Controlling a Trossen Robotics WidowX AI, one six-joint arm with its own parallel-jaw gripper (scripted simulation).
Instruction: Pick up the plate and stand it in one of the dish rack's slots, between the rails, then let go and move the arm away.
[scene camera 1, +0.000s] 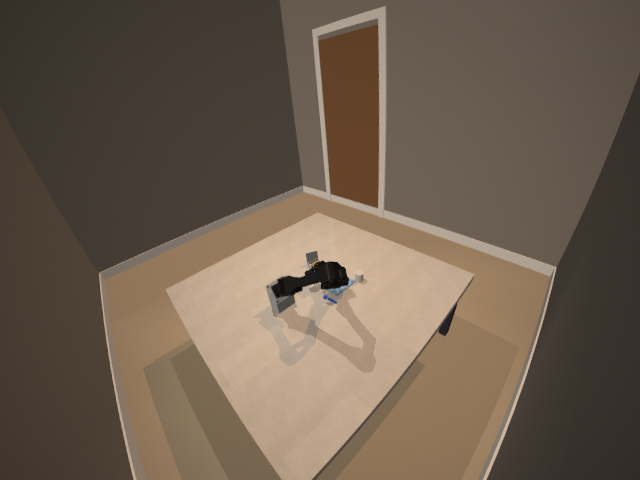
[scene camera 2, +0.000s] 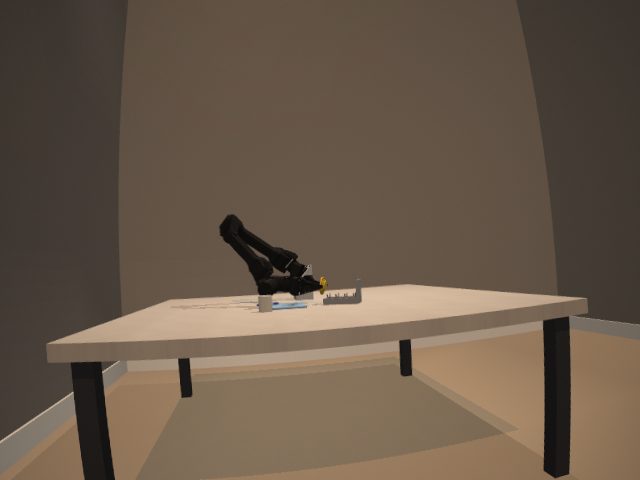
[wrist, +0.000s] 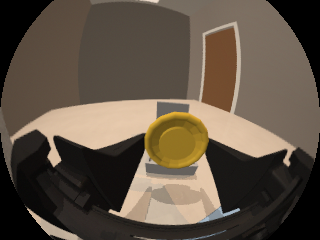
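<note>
The gripper is carrying a yellow plate, and you can see that gripper in the wrist view as well. There's a dish rack in view too.
</note>
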